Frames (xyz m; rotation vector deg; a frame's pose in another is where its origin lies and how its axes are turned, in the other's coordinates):
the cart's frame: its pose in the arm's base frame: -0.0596 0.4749 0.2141 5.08 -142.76 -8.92
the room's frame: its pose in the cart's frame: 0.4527 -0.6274 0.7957 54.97 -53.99 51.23
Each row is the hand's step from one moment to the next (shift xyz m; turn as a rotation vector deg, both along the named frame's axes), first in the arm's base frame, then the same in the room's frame.
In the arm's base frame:
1: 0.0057 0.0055 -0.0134 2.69 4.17 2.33
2: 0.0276 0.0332 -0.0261 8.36 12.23 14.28
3: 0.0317 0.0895 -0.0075 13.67 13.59 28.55
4: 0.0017 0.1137 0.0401 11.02 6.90 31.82
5: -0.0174 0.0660 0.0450 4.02 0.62 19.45
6: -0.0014 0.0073 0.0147 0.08 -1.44 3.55
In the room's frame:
1: 0.0036 0.0150 0.0020 -2.41 1.65 -4.64
2: -0.0012 0.0482 -0.0150 -11.30 -0.14 -17.19
3: -0.0007 0.0613 -0.0729 -22.71 -6.63 -25.04
4: 0.0053 0.0209 -0.1186 -23.83 -13.28 -20.92
5: 0.0069 -0.0136 -0.0803 -13.20 -11.18 -9.78
6: -0.0047 -0.0081 -0.0136 -2.24 -3.07 -0.46

